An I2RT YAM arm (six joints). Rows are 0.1 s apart.
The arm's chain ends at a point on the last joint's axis. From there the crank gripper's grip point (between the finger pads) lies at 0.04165 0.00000 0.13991 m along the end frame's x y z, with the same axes.
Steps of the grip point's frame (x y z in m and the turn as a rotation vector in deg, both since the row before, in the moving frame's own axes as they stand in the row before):
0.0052, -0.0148, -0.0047, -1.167, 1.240, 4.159
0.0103, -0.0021, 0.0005, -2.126, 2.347, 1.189
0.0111, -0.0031, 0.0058, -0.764, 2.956, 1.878
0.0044, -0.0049, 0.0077, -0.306, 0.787, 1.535
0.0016, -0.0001, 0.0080, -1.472, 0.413, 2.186
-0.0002, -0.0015, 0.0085, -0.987, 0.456, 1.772
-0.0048, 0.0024, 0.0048, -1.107, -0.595, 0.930
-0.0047, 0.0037, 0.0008, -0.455, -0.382, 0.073
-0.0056, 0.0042, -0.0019, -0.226, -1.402, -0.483
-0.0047, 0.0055, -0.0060, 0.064, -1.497, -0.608
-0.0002, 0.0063, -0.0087, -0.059, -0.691, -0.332
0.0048, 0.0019, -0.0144, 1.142, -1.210, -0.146
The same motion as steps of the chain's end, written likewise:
0.0024, -0.0208, -0.0037, -1.167, 1.240, 4.159
0.0047, -0.0082, 0.0024, -2.126, 2.347, 1.189
0.0040, -0.0064, 0.0082, -0.764, 2.956, 1.878
0.0025, -0.0068, 0.0083, -0.306, 0.787, 1.535
0.0007, -0.0053, 0.0084, -1.472, 0.413, 2.186
-0.0013, -0.0052, 0.0089, -0.987, 0.456, 1.772
-0.0033, -0.0010, 0.0044, -1.107, -0.595, 0.930
-0.0038, 0.0025, 0.0005, -0.455, -0.382, 0.073
-0.0022, 0.0040, -0.0029, -0.226, -1.402, -0.483
-0.0010, 0.0061, -0.0070, 0.064, -1.497, -0.608
0.0015, 0.0064, -0.0092, -0.059, -0.691, -0.332
0.0078, 0.0048, -0.0152, 1.142, -1.210, -0.146

